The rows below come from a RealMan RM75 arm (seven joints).
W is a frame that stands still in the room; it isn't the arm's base.
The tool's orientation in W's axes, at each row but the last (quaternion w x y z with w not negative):
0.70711 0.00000 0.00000 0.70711
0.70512 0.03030 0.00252 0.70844
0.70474 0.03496 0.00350 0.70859
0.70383 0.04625 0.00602 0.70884
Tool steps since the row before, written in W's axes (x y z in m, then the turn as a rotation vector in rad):
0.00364 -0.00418 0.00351 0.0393 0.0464 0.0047
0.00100 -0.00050 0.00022 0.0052 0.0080 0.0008
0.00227 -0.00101 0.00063 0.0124 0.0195 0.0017
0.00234 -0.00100 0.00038 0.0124 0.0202 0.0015
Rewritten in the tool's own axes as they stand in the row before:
-0.00418 -0.00364 0.00351 0.0464 -0.0393 0.0047
-0.00049 -0.00099 0.00029 0.0080 -0.0052 0.0007
-0.00099 -0.00223 0.00080 0.0195 -0.0124 0.0015
-0.00099 -0.00230 0.00061 0.0202 -0.0124 0.0013

